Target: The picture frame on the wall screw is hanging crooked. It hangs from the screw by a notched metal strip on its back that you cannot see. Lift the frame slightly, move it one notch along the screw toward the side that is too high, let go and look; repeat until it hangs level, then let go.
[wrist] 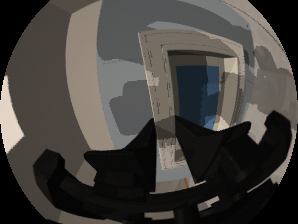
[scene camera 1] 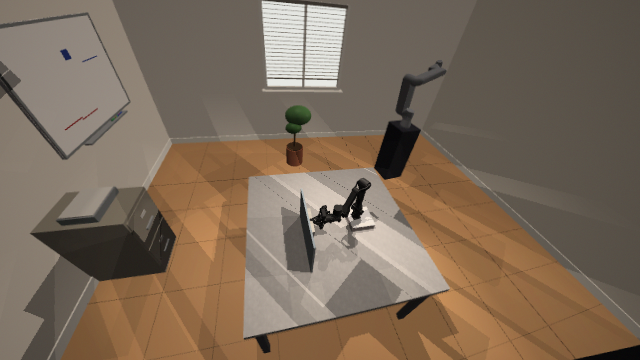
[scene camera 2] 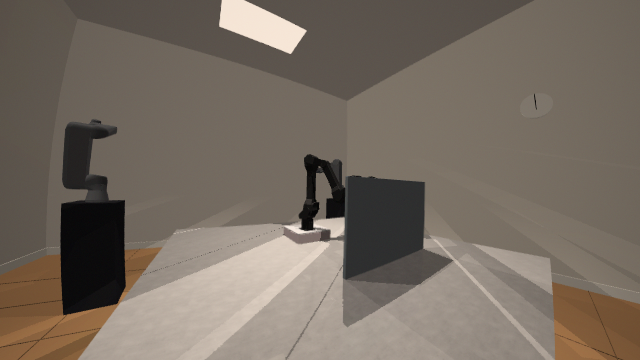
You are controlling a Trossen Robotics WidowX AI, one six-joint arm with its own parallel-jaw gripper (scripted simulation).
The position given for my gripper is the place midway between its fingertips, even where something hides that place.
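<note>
My gripper (wrist: 162,119) carries a picture frame (wrist: 199,77). Scene camera 2 does not show the picture frame, which is hidden by the grey wall panel. I see that grey wall panel (scene camera 2: 384,218), and in the wrist view I find the grey wall panel (wrist: 124,93) as well.
</note>
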